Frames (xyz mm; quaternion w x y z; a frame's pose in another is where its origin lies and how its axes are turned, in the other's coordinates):
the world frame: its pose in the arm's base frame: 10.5 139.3 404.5 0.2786 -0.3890 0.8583 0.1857
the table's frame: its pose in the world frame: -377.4 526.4 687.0 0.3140 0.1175 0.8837 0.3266
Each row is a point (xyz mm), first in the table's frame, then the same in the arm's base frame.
Working: the table's frame: its pose in the arm's base frame: 38.5 1050.9 160.2 0.6859 -0.0268 -0.6645 0.2953

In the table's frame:
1: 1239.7 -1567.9 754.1
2: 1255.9 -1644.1 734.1
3: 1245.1 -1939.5 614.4
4: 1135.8 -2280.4 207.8
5: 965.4 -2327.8 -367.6
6: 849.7 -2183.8 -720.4
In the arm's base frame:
1: -153.1 36.8 2030.7
2: -107.3 -11.7 2075.6
3: 113.5 -217.4 2178.9
4: 622.8 -401.9 2180.5
5: 1183.8 -311.4 1981.8
6: 1464.5 -118.2 1775.7

